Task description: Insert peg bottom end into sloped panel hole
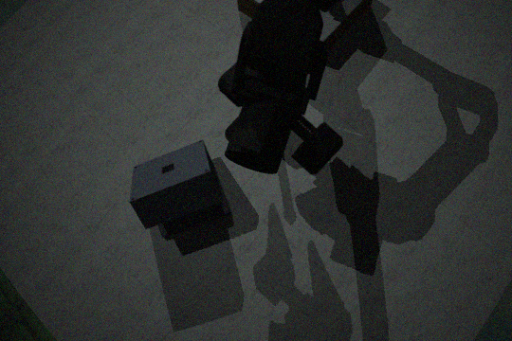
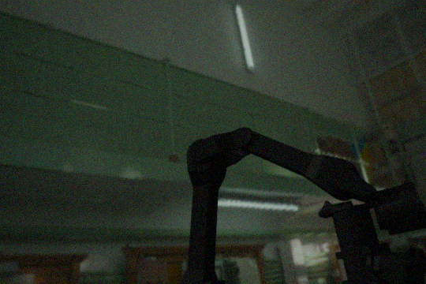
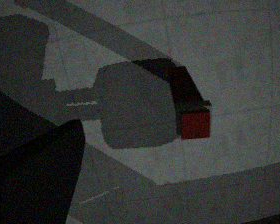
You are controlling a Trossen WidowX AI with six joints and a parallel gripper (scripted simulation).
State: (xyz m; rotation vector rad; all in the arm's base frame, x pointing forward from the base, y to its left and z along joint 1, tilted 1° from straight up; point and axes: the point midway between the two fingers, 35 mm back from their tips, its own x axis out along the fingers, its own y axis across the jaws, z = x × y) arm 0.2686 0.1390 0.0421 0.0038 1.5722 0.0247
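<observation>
Now: the red peg 2 cm below my gripper tip. Round my gripper tip: sloped dark panel 17 cm ahead, 6 cm to the right, 1 cm below.
</observation>
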